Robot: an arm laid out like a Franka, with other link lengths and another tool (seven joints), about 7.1 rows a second.
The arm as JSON. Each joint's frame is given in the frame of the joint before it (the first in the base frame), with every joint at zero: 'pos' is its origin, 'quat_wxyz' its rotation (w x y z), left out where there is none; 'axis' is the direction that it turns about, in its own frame. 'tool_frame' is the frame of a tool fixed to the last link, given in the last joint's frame.
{
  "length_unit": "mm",
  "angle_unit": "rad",
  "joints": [
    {
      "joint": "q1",
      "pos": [
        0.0,
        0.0,
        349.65
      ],
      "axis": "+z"
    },
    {
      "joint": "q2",
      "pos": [
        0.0,
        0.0,
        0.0
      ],
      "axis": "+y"
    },
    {
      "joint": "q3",
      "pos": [
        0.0,
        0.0,
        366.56
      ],
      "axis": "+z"
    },
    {
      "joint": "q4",
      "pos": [
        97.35,
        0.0,
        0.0
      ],
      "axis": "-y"
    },
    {
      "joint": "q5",
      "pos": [
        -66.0,
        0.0,
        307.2
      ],
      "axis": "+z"
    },
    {
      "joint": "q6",
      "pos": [
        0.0,
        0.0,
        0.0
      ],
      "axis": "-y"
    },
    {
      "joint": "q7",
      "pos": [
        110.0,
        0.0,
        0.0
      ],
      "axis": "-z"
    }
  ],
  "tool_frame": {
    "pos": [
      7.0,
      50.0,
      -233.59
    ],
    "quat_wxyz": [
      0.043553,
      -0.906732,
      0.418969,
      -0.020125
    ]
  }
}
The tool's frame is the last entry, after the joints.
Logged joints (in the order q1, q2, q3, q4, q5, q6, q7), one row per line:
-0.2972 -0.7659 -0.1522 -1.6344 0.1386 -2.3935 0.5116
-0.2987 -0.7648 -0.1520 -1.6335 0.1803 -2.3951 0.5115
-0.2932 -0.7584 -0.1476 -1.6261 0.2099 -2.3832 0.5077
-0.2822 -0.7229 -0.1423 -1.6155 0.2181 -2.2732 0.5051
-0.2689 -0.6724 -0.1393 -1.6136 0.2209 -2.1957 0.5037
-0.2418 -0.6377 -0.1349 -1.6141 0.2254 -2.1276 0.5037
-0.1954 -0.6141 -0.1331 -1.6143 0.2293 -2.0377 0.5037
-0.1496 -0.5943 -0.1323 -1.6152 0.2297 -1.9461 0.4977
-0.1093 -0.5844 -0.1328 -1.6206 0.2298 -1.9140 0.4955
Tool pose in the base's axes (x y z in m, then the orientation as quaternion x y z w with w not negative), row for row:
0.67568 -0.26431 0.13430 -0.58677 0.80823 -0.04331 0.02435
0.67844 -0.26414 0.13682 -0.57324 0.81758 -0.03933 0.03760
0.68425 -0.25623 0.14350 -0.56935 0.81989 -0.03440 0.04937
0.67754 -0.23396 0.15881 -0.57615 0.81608 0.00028 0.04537
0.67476 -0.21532 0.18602 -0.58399 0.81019 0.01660 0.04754
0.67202 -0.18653 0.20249 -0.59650 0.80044 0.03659 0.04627
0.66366 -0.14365 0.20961 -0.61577 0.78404 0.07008 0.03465
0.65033 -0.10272 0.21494 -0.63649 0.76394 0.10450 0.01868
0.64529 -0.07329 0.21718 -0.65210 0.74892 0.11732 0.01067
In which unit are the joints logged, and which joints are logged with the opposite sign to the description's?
The joints are logged in radians. Opposite sign: q2, q6.
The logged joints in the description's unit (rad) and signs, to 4 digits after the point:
-0.2972 0.7659 -0.1522 -1.6344 0.1386 2.3935 0.5116
-0.2987 0.7648 -0.1520 -1.6335 0.1803 2.3951 0.5115
-0.2932 0.7584 -0.1476 -1.6261 0.2099 2.3832 0.5077
-0.2822 0.7229 -0.1423 -1.6155 0.2181 2.2732 0.5051
-0.2689 0.6724 -0.1393 -1.6136 0.2209 2.1957 0.5037
-0.2418 0.6377 -0.1349 -1.6141 0.2254 2.1276 0.5037
-0.1954 0.6141 -0.1331 -1.6143 0.2293 2.0377 0.5037
-0.1496 0.5943 -0.1323 -1.6152 0.2297 1.9461 0.4977
-0.1093 0.5844 -0.1328 -1.6206 0.2298 1.9140 0.4955

